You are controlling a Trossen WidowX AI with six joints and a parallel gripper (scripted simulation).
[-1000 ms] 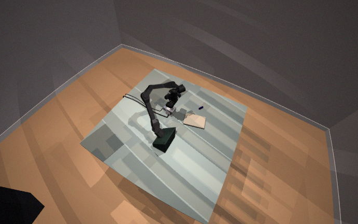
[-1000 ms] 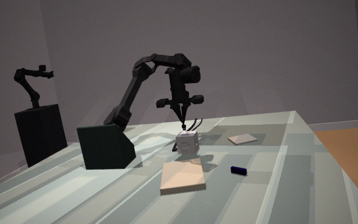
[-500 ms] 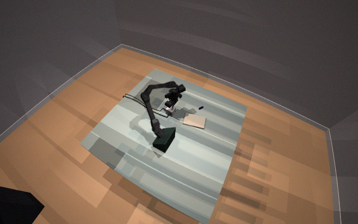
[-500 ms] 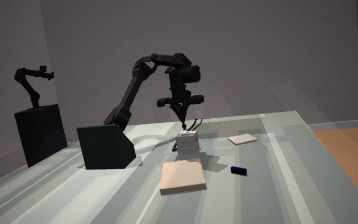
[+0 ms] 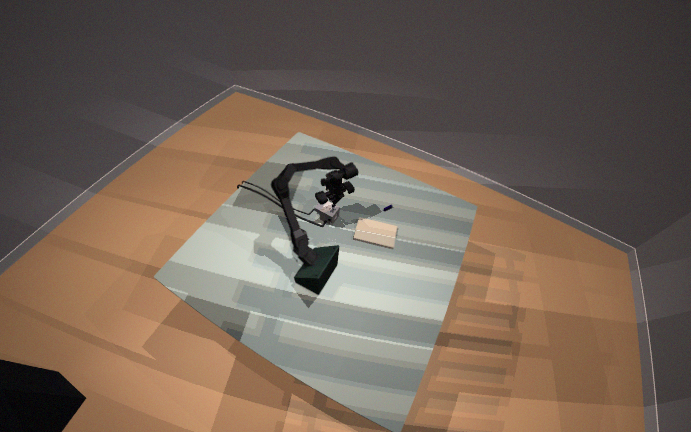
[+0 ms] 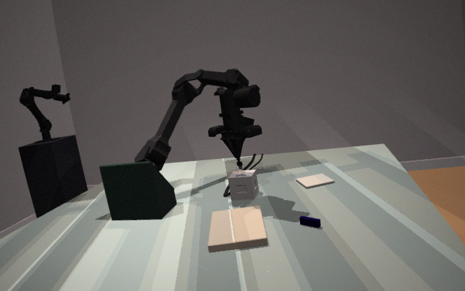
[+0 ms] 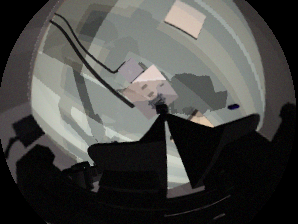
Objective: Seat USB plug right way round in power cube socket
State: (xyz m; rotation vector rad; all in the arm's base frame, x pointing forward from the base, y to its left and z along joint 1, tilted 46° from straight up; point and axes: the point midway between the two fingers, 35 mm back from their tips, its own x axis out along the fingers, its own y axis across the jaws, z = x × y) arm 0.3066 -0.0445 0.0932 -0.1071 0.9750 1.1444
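Now: gripper tip 20 mm above the USB plug. Also, from my gripper tip: thin pale pad 230 mm ahead, 100 mm to the left, 130 mm below; then small dark blue block 200 mm ahead, 240 mm to the right, 130 mm below; then tan pad 20 mm ahead, 240 mm to the right, 130 mm below.
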